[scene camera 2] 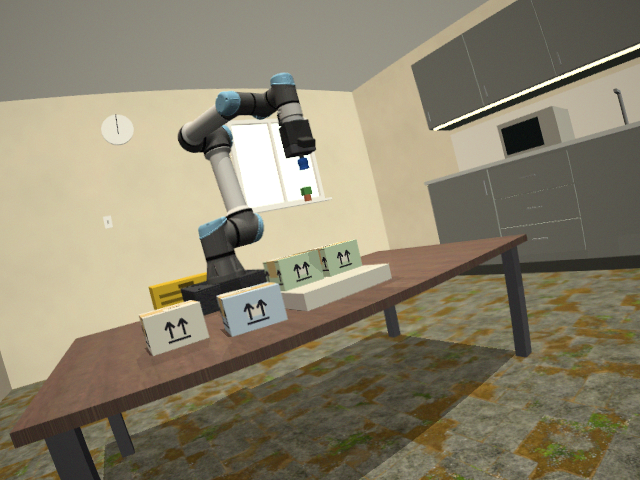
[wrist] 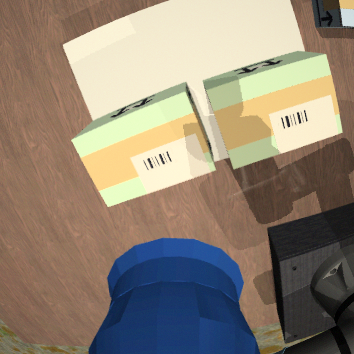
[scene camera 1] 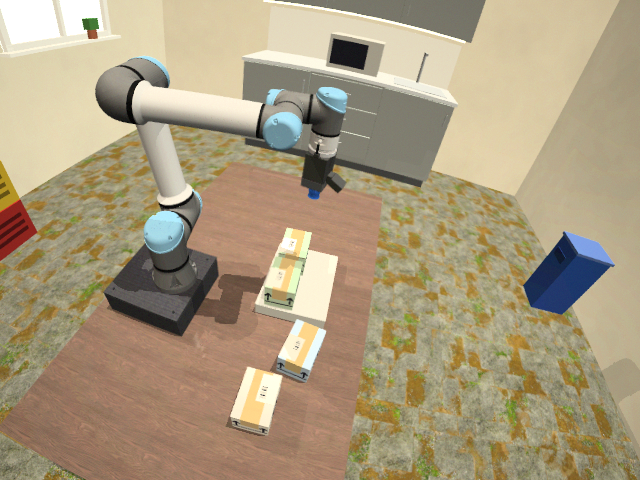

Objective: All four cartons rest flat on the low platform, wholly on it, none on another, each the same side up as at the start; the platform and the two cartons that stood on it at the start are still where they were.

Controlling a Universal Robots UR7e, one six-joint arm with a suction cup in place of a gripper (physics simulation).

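Frame: origin at the arm's base, x right, y ahead, z up, level; metres.
Where they show: hand, tool point: (scene camera 2: 304,168) (wrist: 174,291) (scene camera 1: 313,195); arm's base, link origin: (scene camera 2: 226,278) (wrist: 344,273) (scene camera 1: 175,275).
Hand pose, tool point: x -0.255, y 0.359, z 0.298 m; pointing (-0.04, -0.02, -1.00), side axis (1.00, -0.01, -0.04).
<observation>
Things, the pixels of their centre, and the offset from my tool point. Level surfaces: height alone.
- low cream platform, body centre: (wrist: 196,79) (scene camera 2: 327,285) (scene camera 1: 299,282) dx +0.016, dy +0.007, dz -0.370 m
- nearer, body centre: (wrist: 269,102) (scene camera 2: 293,270) (scene camera 1: 283,282) dx +0.103, dy -0.024, dz -0.300 m
- farther, body centre: (wrist: 146,140) (scene camera 2: 334,258) (scene camera 1: 294,251) dx -0.058, dy -0.053, dz -0.300 m
- light blue carton, body centre: (scene camera 2: 251,307) (scene camera 1: 301,350) dx +0.288, dy +0.121, dz -0.348 m
- cream carton, body centre: (scene camera 2: 173,326) (scene camera 1: 257,401) dx +0.486, dy +0.072, dz -0.348 m
- wooden table, surface height: dz -0.394 m
The low cream platform (scene camera 1: 317,291) (scene camera 2: 343,289) (wrist: 175,50) lies on the table. Two green cartons stand upright along its robot-side edge with a narrow gap: the nearer (scene camera 1: 281,283) (scene camera 2: 301,271) (wrist: 250,130) and the farther (scene camera 1: 296,243) (scene camera 2: 343,257) (wrist: 115,172). Their tops hide that edge in the wrist view. A light blue carton (scene camera 1: 301,348) (scene camera 2: 253,310) (wrist: 347,17) stands upright on the table beside the platform's near end. A cream carton (scene camera 1: 256,400) (scene camera 2: 174,329) stands upright farther out, apart from it. My blue suction cup (scene camera 1: 313,195) (scene camera 2: 303,164) (wrist: 175,255) hangs high above the table, open, holding nothing.
The black robot base (scene camera 1: 160,289) (scene camera 2: 206,291) (wrist: 315,270) stands on the wooden table (scene camera 1: 129,377) (scene camera 2: 129,377) (wrist: 35,225), beside the platform's carton-bearing edge. A blue bin (scene camera 1: 566,276) stands on the floor. Kitchen cabinets (scene camera 1: 398,124) (scene camera 2: 460,206) stand beyond the table.
</observation>
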